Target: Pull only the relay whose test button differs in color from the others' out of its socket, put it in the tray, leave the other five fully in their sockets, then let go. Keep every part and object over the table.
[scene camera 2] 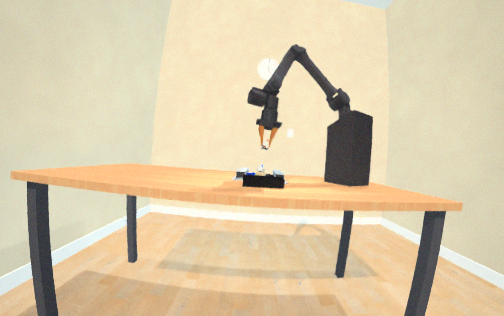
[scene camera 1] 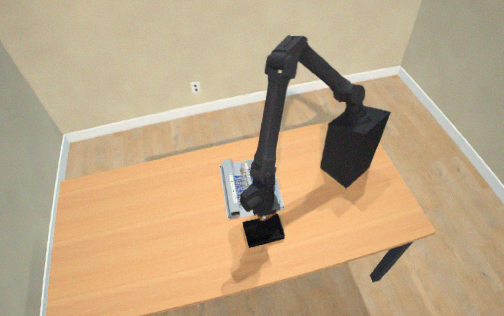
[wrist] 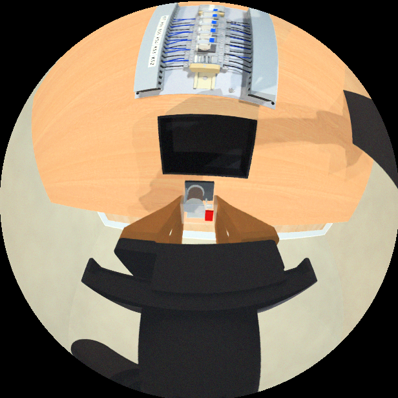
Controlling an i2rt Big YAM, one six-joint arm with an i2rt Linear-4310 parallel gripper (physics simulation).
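Frame: origin at the arm's base, x ahead, y left, z up, level; millimetres.
Seen in the pictures: gripper, fingertip midpoint: (scene camera 2: 265, 146) (scene camera 1: 263, 218); arm's base, link origin: (scene camera 2: 347, 121) (scene camera 1: 356, 118).
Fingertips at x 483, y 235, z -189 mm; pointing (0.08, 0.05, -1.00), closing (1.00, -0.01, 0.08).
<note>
Offsets run from my fingertips to a thing's top centre. "spot": to the spot under its first point. Level surfaces: height alone.
My gripper (scene camera 1: 265, 217) (scene camera 2: 265, 146) (wrist: 198, 200) is shut on a clear relay with a red test button (wrist: 209, 215). In the scene camera 2 view it hangs high over the black tray {spot: 150 mm down, 7 mm ahead, 42 mm left} (scene camera 1: 265, 243) (scene camera 2: 263, 181) (wrist: 251, 145), with a wide gap between. The tray looks empty in the wrist view. Behind the tray, several relays with blue test buttons (wrist: 212, 40) stand in a row in their sockets on the grey panel (wrist: 175, 87). The near-end socket (wrist: 204, 59) shows no relay. The arm hides much of the row in the scene camera 1 view.
Grey wire ducts {118 mm down, 83 mm ahead, 278 mm right} (scene camera 1: 229, 192) (wrist: 262, 55) flank the relay row, with blue and black wires between. The tray stands close to the panel's near edge. The black arm base (scene camera 1: 352, 150) (scene camera 2: 348, 150) stands at the right of the wooden table {161 mm down} (scene camera 1: 125, 235) (scene camera 2: 150, 187).
</note>
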